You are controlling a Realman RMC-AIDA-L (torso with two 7-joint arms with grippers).
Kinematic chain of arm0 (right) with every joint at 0, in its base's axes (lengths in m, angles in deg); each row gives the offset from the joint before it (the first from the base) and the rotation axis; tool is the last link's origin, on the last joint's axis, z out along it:
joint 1: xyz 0 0 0.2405 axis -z
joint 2: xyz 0 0 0 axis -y
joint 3: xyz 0 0 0.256 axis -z
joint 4: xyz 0 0 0 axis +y
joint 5: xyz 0 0 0.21 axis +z
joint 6: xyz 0 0 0 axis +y
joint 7: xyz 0 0 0.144 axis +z
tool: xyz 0 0 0
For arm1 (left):
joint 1: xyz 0 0 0.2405 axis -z
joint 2: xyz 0 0 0 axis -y
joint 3: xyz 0 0 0.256 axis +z
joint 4: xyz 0 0 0 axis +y
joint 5: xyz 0 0 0.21 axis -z
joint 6: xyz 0 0 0 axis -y
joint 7: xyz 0 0 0.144 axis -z
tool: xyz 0 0 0
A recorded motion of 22 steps. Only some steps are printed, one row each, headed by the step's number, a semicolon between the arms.
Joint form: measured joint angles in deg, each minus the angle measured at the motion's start. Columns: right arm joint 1, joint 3, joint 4, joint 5, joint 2, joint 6, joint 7; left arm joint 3, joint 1, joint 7, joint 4, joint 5, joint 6, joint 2.
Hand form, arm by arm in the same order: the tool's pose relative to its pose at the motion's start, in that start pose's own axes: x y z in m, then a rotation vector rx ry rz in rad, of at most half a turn. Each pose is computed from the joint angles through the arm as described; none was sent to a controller.
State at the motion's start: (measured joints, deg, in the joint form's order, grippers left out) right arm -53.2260 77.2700 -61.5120 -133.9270 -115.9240 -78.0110 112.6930; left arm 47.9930 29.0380 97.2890 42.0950 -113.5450 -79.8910 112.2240
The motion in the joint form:
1: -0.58 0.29 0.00 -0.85 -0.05 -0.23 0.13; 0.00 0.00 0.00 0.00 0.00 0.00 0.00
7: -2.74 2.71 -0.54 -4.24 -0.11 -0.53 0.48; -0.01 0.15 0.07 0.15 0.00 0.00 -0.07
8: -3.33 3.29 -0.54 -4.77 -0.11 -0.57 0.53; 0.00 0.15 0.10 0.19 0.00 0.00 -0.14
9: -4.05 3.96 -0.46 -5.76 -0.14 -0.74 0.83; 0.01 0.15 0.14 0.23 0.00 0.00 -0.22
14: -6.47 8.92 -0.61 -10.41 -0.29 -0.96 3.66; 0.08 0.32 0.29 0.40 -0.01 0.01 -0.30
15: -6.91 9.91 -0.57 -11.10 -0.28 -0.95 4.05; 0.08 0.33 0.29 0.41 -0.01 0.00 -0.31
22: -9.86 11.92 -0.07 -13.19 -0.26 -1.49 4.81; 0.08 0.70 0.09 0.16 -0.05 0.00 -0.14
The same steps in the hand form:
1: -0.0023 -0.0003 0.0004 0.0009 0.0146 -0.0139; 0.0000 0.0000 0.0000 0.0000 0.0000 0.0000
7: -0.0131 -0.0011 0.0024 0.0144 0.0790 -0.0920; 0.0018 -0.0004 -0.0002 0.0010 0.0009 0.0039
8: -0.0163 -0.0012 0.0030 0.0159 0.0905 -0.1100; 0.0021 -0.0008 -0.0007 0.0022 0.0006 0.0047
9: -0.0192 -0.0013 0.0038 0.0181 0.1106 -0.1276; 0.0024 -0.0012 -0.0012 0.0035 0.0001 0.0054
14: -0.0286 0.0018 0.0104 0.0356 0.2166 -0.2006; 0.0043 -0.0015 -0.0012 0.0041 0.0000 0.0092
15: -0.0303 0.0024 0.0117 0.0387 0.2347 -0.2162; 0.0045 -0.0015 -0.0013 0.0040 0.0000 0.0096
22: -0.0445 0.0012 0.0122 0.0531 0.2817 -0.2781; 0.0058 -0.0004 0.0014 -0.0026 0.0009 0.0135

